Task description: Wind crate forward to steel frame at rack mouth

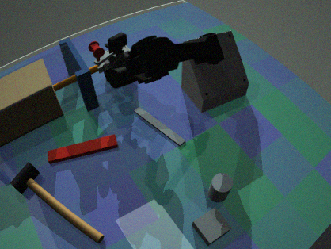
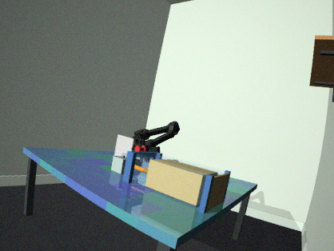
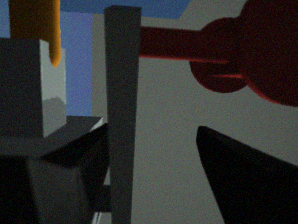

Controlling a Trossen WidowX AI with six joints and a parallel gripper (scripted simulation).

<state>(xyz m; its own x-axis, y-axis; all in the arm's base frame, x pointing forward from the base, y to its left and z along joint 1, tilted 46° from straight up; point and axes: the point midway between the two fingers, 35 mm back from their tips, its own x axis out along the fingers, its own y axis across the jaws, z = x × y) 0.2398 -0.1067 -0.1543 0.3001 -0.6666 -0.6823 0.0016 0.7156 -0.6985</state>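
My gripper tip is now 10 mm short of the crank handle, 10 mm to the right of it and 10 mm above it. Also, from my gripper tip: grey flat bar 50 mm behind, 300 mm to the left, 130 mm below; red knob 40 mm ahead, 30 mm to the left, 20 mm above; grey winch 60 mm behind, 20 mm to the right, 100 mm below.
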